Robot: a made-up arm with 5 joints.
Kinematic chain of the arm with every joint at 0, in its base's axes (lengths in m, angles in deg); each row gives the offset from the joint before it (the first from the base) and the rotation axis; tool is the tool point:
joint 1: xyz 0 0 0.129 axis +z
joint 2: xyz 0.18 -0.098 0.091 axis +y
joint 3: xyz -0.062 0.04 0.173 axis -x
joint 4: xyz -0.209 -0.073 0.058 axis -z
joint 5: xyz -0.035 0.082 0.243 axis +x
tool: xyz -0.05 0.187 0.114
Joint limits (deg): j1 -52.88..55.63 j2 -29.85..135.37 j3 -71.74..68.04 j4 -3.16..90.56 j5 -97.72..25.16
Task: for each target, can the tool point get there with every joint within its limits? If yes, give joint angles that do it. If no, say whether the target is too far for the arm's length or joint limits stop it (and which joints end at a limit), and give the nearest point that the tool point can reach.
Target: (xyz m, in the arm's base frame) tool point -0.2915 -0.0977 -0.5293
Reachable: no: joint limits stop it (at a limit: joint 1, joint 2, joint 3, joint 4) | nearest point -0.2744 -0.0226 0.0899 | short by 0.624 m
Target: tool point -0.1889 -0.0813 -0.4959
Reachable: no: joint limits stop it (at a limit: joint 1, joint 2, joint 3, joint 4) | nearest point -0.2562 -0.0356 0.0920 | short by 0.593 m
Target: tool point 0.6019 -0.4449 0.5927
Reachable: yes | joints -36.68 79.73 -20.53 18.24 -3.68
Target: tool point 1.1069 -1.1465 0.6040
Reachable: no: too far | nearest point 0.6415 -0.6645 0.4217 | short by 0.694 m
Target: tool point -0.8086 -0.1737 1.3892
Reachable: no: too far | nearest point -0.3481 -0.1384 0.8377 | short by 0.719 m
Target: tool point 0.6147 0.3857 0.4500
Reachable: yes | joints 15.72 81.14 12.27 43.91 1.47
